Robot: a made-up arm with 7 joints.
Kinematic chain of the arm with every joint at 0, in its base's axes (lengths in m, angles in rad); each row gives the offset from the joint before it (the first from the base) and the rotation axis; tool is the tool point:
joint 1: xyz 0 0 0.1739 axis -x
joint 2: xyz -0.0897 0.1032 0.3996 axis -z
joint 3: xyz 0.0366 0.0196 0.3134 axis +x
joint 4: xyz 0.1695 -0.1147 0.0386 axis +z
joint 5: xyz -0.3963 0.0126 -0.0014 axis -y
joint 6: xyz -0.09 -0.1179 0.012 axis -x
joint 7: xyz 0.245 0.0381 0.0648 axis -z
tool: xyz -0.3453 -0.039 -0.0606
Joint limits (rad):
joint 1: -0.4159..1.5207
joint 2: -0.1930..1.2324
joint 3: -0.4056..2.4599
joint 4: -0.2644..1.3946
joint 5: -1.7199..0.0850
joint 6: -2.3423..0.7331
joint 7: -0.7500..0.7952
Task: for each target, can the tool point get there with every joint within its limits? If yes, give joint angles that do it. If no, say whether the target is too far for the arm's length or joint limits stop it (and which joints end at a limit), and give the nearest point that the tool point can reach.
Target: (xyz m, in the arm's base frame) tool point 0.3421 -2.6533 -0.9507
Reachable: no: too far | nearest point 0.0226 -0.8319 0.3914 | short by 2.285 m
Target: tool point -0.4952 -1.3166 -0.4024
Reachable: no: joint limits stop it (at a limit: joint 1, joint 4, joint 5, joint 6, joint 7) | nearest point -0.2766 -0.7090 0.2773 | short by 0.937 m
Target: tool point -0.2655 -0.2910 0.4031
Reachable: yes | joints -0.0433 0.3327 0.9490 1.1054 -0.1722 0.0273 0.2633
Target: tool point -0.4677 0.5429 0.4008
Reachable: yes | joints 0.7313 0.9782 1.1122 0.0476 -0.6484 -0.7296 -0.0935
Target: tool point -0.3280 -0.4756 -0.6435
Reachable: no: joint limits stop it (at a limit: joint 1, joint 2, joint 7) | nearest point -0.1051 0.0997 -0.3135 | short by 0.700 m
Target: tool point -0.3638 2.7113 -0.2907
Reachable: no: too far | nearest point -0.4245 1.1935 0.0803 | short by 1.564 m
